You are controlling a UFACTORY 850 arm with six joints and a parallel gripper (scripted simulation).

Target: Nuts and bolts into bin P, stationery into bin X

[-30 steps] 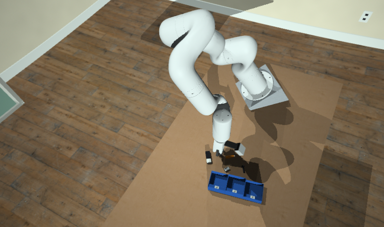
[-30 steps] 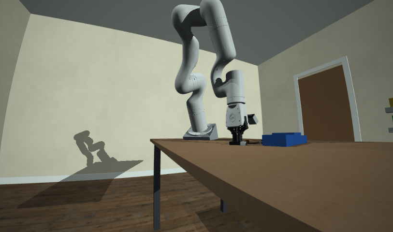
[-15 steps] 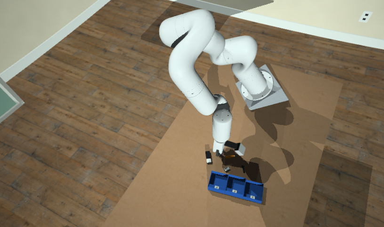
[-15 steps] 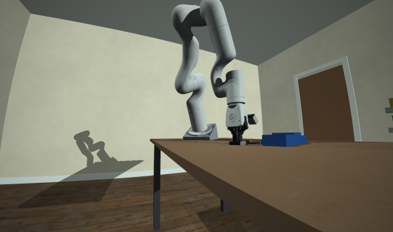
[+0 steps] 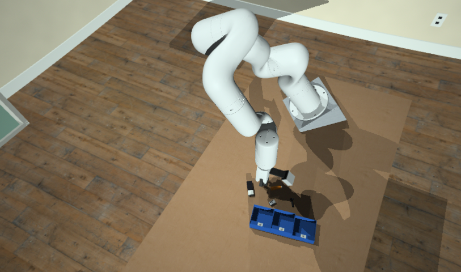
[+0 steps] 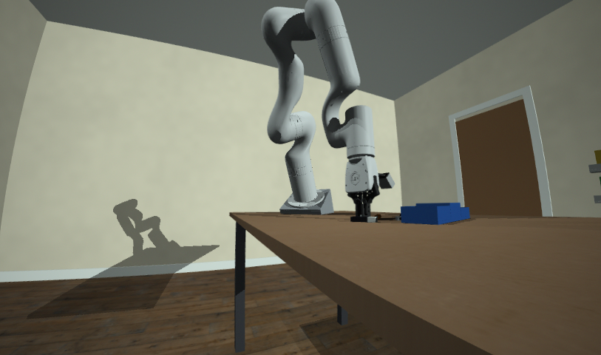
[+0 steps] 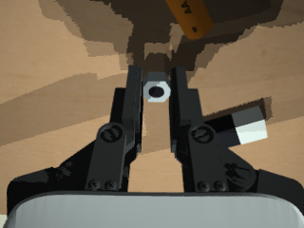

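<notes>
The orange cylinder lies 6 cm to the left of my hand and 2 cm below it. The rest, counted from my hand: black bolt: 14 cm to the left, 3 cm ahead, 2 cm below; black-and-white block: 6 cm ahead, 4 cm to the right, 2 cm below; nut: 2 cm below.
</notes>
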